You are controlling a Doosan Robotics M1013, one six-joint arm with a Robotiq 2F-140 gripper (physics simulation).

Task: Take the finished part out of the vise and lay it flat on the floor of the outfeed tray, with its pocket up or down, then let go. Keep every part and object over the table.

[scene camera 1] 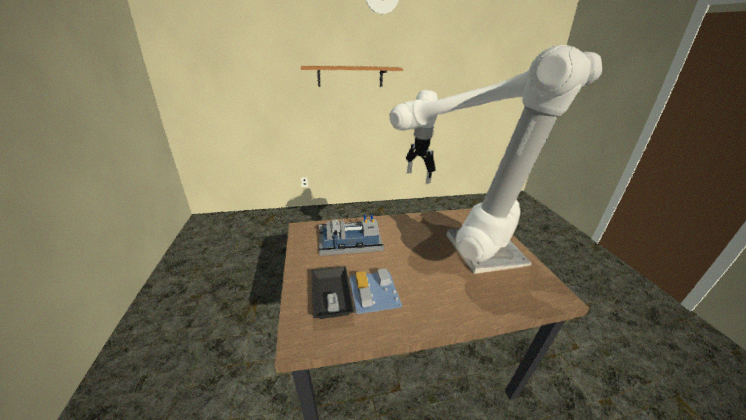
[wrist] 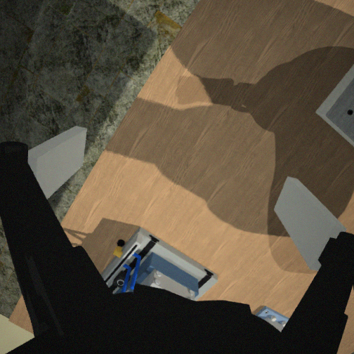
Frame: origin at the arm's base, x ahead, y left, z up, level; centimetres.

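Seen in the pictures: gripper, fingertip midpoint: (scene camera 1: 418, 178).
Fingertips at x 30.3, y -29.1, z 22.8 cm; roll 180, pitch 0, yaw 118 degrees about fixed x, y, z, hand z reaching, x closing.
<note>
A point is followed by its place in that frame.
The blue and grey vise (scene camera 1: 365, 239) @(x 58.2, y -5.6, z 2.1 cm) (wrist: 172, 268) stands at the back left of the table; part of it shows at the bottom of the wrist view, behind the gripper's body. Light grey shapes show around its jaws at the left end in the scene view, too small to tell the finished part from the jaws. The black outfeed tray (scene camera 1: 328, 279) @(x 74.3, y 16.1, z -1.6 cm) stands in front of the vise, with a small light grey part (scene camera 1: 332, 302) @(x 71.9, y 30.1, z 0.5 cm) in its near half. My gripper (scene camera 1: 419, 173) @(x 30.3, y -29.1, z 22.8 cm) (wrist: 184, 170) is open and empty, high above the table, to the right of the vise, fingers pointing down.
A blue board (scene camera 1: 382, 302) @(x 53.6, y 28.7, z -2.0 cm) (wrist: 270, 314) adjoins the tray's right side and bears an orange block (scene camera 1: 362, 279) @(x 60.7, y 20.0, z 1.6 cm) and grey blocks (scene camera 1: 366, 296) @(x 59.6, y 28.8, z 1.6 cm) (scene camera 1: 384, 277) @(x 52.0, y 19.3, z 1.6 cm). Blue-tipped nozzles (scene camera 1: 368, 218) @(x 56.4, y -14.5, z 7.0 cm) (wrist: 132, 272) rise at the vise's right end. The robot's base plate (scene camera 1: 501, 260) @(x -2.3, y 9.8, z -0.3 cm) (wrist: 345, 112) is on the right.
</note>
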